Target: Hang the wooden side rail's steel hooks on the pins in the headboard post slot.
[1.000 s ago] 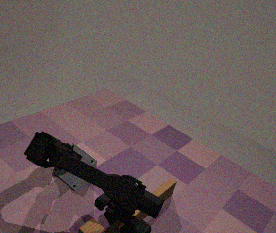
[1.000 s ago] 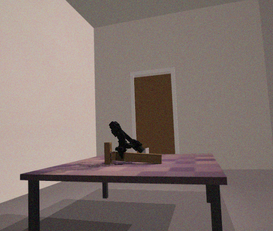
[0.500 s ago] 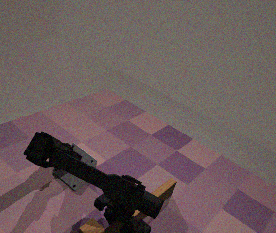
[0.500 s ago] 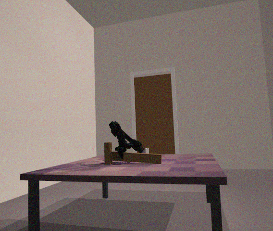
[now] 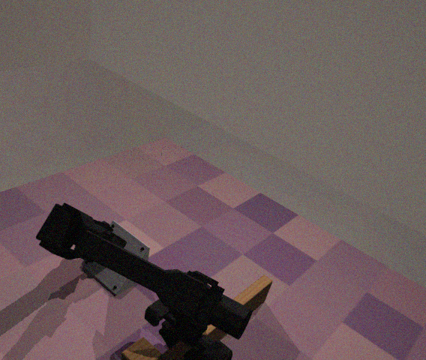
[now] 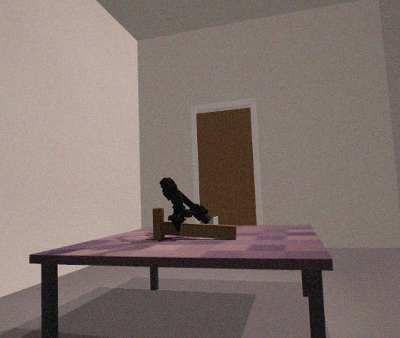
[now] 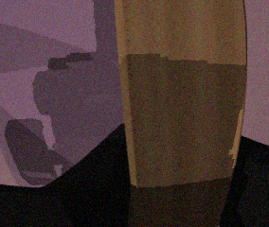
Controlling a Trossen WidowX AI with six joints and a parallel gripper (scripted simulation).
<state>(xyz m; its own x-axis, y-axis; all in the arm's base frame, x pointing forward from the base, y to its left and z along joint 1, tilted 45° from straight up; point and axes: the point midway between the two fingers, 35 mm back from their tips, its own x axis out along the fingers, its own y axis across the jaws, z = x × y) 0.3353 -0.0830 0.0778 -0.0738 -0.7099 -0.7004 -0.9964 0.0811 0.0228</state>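
Right now my gripper tip is 1 cm past the upright headboard post, 12 cm to the left of it and 4 cm below it.
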